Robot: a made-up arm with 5 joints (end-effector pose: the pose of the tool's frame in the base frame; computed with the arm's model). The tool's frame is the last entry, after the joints. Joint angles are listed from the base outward.
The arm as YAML. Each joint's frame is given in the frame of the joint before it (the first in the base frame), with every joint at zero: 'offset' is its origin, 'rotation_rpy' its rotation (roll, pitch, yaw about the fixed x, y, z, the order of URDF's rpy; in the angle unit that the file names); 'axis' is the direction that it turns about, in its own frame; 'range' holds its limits. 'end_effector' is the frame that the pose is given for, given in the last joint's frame.
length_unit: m
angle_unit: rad
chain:
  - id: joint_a
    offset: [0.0, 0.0, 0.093]
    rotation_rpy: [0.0, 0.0, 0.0]
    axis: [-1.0, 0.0, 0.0]
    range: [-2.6, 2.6]
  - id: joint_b
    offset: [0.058, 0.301, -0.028]
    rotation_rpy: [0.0, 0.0, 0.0]
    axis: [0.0, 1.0, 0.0]
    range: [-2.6, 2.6]
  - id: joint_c
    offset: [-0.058, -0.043, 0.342]
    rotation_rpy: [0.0, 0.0, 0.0]
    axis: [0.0, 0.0, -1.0]
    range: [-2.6, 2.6]
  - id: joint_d
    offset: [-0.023, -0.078, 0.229]
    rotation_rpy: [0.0, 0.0, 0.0]
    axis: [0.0, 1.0, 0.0]
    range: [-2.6, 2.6]
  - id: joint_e
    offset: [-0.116, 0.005, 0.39]
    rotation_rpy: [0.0, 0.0, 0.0]
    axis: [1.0, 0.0, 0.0]
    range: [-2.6, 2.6]
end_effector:
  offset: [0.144, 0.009, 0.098]
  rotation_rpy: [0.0, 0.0, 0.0]
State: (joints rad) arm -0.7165 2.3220 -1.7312 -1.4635 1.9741
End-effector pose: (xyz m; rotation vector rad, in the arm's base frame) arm 0.4099 0.3176 -0.4061 -1.7258 -0.1793 0.8290
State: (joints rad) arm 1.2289 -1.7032 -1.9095 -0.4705 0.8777
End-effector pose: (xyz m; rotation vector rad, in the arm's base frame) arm -0.9458 0.0227 -0.0165 -1.4436 0.9194 2.1843
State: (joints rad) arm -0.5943 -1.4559 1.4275 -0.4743 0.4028
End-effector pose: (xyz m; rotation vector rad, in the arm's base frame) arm -0.9713 0.4382 0.2662 1.3114 -1.5496 -1.7443
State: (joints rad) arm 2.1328 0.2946 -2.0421 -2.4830 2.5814
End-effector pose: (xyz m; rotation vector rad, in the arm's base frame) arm 0.3173 0.1542 -0.1318 2.6567 1.3349 0.6673
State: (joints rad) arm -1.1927 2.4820 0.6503 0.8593 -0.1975
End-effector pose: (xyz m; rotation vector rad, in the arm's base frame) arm 0.4283 0.7788 -0.2131 -0.7678 2.6708 1.3430
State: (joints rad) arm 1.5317 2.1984 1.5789 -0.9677 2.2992
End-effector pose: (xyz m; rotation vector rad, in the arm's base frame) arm 0.8131 -0.2977 -0.4584 -0.9505 -0.2772 -0.8273
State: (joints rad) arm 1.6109 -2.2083 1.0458 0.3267 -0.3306
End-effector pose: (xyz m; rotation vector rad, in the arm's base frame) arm -0.7544 -0.6426 0.0134 -0.3413 -1.4596 0.6698
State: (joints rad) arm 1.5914 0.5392 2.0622 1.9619 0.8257
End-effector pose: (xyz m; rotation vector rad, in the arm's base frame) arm -0.0673 0.4769 0.1074 1.1839 -1.1213 -1.7700
